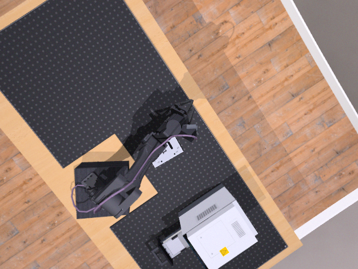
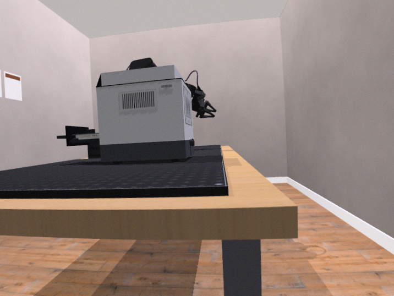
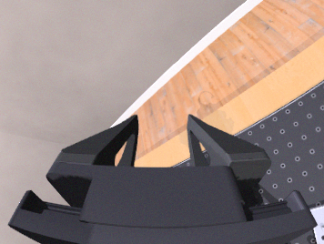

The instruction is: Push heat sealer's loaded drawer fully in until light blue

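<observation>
Now: the sealer drawer 470 mm behind my hand, 470 mm to the right of it and 120 mm below it. The rest, counted from my hand: tag (330 mm behind, 70 mm to the right, 210 mm below).
</observation>
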